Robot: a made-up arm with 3 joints.
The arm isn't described. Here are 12 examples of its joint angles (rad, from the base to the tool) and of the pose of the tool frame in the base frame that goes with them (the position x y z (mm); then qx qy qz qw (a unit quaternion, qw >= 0)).
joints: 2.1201 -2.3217 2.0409
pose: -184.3 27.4 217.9 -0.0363 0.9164 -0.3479 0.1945
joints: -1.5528 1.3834 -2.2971
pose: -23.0 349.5 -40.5 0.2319 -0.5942 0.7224 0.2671
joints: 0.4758 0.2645 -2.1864
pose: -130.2 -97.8 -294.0 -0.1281 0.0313 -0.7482 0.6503
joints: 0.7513 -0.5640 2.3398
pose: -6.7 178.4 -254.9 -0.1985 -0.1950 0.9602 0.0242
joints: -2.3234 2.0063 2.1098
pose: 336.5 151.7 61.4 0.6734 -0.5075 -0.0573 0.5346
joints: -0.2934 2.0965 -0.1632
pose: -378.9 90.2 -10.9 0.0564 0.8647 -0.1130 0.4861
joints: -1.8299 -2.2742 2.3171
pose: 93.0 -179.6 186.7 -0.7952 0.4372 0.1014 0.4078
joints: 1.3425 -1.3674 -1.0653
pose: 129.4 220.7 -2.2 0.5896 -0.2266 0.1071 0.7678
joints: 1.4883 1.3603 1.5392
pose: -160.4 -307.6 -186.0 0.0160 0.6287 0.7762 0.0443
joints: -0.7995 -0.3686 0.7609
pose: 195.0 -93.3 -232.1 -0.1289 -0.1303 -0.0190 0.9829
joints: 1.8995 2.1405 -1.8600
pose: 147.8 -267.0 140.6 -0.8358 -0.2668 0.0095 0.4798
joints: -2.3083 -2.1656 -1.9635
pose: -162.9 -110.6 132.9 0.1515 0.8702 0.3960 0.2511
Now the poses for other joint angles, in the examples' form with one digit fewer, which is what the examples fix.
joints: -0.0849 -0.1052 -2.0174
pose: -47 -38 -312 0.043 -0.030 -0.867 0.496
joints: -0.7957 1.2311 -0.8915
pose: -261 164 -209 -0.028 0.577 -0.610 0.543
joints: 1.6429 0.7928 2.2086
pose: -122 -249 -250 -0.108 -0.371 -0.865 0.321
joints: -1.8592 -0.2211 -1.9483
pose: -44 18 -307 -0.005 0.110 0.939 0.325
